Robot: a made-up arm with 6 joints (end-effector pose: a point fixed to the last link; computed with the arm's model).
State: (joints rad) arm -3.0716 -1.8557 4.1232 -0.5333 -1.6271 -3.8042
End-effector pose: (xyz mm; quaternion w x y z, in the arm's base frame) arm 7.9 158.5 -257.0 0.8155 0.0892 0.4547 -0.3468
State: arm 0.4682 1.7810 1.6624 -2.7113 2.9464 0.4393
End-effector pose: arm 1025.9 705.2 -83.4 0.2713 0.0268 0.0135 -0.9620
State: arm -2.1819 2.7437 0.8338 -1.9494 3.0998 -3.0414
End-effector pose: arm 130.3 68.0 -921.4 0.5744 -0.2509 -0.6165 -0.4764
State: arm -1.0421 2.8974 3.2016 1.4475 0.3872 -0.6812
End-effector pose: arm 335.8 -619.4 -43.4 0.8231 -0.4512 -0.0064 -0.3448
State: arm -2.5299 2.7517 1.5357 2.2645 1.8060 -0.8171
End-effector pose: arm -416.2 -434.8 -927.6 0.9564 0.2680 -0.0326 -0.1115
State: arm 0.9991 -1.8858 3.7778 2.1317 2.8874 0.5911
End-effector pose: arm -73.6 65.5 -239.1 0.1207 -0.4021 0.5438 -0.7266
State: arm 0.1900 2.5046 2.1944 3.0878 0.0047 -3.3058
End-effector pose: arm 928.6 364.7 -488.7 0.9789 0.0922 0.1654 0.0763
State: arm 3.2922 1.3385 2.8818 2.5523 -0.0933 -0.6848
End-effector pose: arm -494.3 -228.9 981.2 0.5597 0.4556 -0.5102 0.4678
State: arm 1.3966 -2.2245 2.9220 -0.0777 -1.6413 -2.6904
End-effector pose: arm 138.0 -268.3 -765.4 0.6173 -0.0061 0.2942 -0.7296
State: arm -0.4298 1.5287 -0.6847 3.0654 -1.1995 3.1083
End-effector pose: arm 305.9 60.5 -294.0 0.8437 0.1125 0.4713 -0.2310
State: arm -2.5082 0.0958 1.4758 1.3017 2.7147 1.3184
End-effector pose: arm -34.7 34.9 1478.0 0.3104 0.7968 0.1005 -0.5086
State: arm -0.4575 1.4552 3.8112 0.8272 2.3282 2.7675
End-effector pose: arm 11.9 -143.9 625.3 0.6467 -0.5116 0.2388 0.5128
